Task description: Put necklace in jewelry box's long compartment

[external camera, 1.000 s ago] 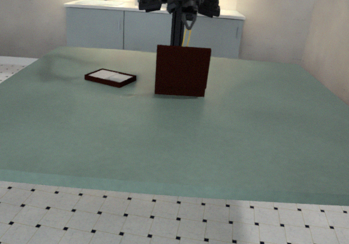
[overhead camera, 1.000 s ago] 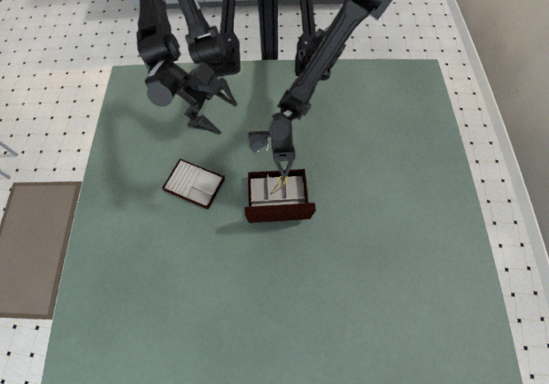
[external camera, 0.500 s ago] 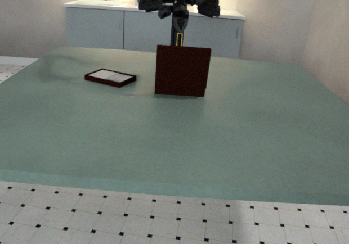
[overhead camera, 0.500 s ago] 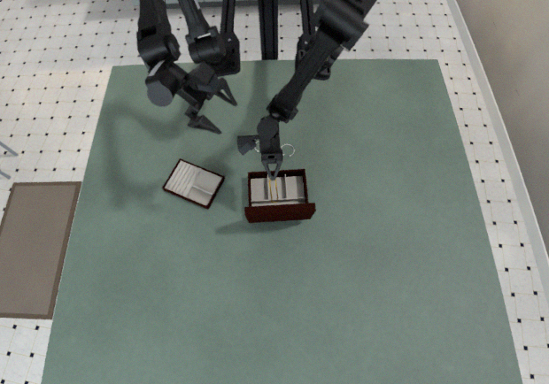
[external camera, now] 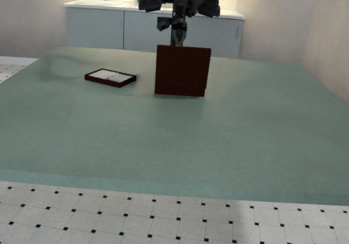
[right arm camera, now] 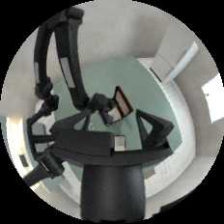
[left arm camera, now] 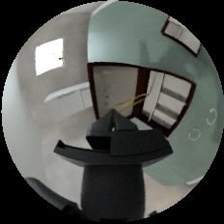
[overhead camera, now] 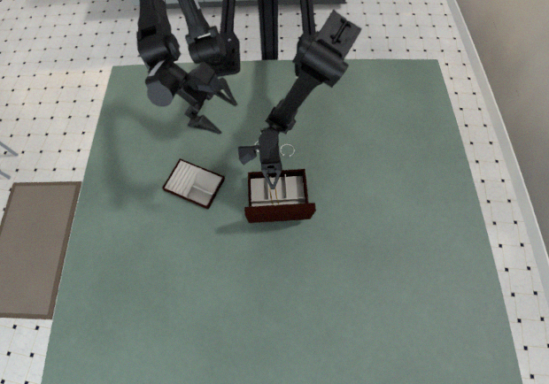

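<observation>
The jewelry box is 30 mm behind my left hand, 20 mm to the left of it and 110 mm below it. The rest, counted from my left hand: bangle (270 mm behind, 40 mm to the left, 230 mm below); shallow tray (90 mm behind, 340 mm to the right, 220 mm below).
</observation>
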